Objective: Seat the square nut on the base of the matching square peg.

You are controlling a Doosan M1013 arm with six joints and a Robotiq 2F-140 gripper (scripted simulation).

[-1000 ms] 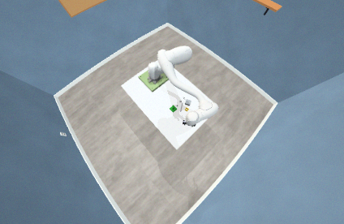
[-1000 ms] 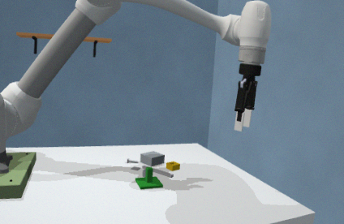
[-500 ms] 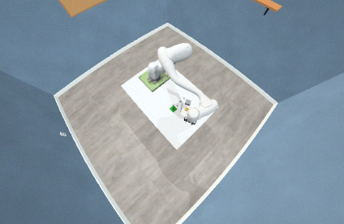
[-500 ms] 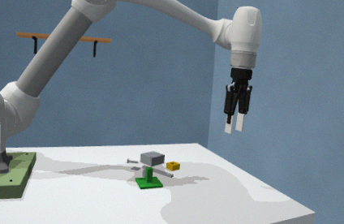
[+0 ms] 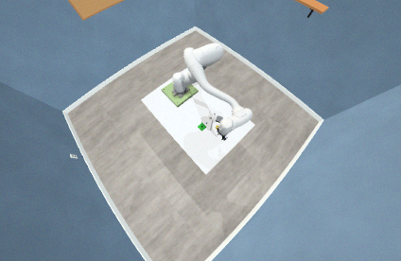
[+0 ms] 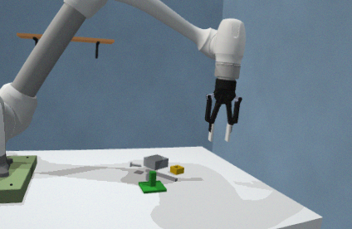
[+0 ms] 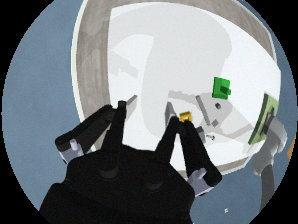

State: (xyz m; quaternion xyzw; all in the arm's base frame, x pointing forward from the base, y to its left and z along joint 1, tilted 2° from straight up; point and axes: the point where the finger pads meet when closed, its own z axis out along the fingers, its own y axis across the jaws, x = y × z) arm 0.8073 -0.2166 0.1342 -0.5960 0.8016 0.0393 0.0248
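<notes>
The thin grey bar is 180 mm below my hand, 180 mm behind it and 100 mm to the left of it. Also, from my hand: small screw: 250 mm behind, 240 mm to the left, 180 mm below; grey block: 220 mm to the left, 170 mm below, 160 mm behind.
</notes>
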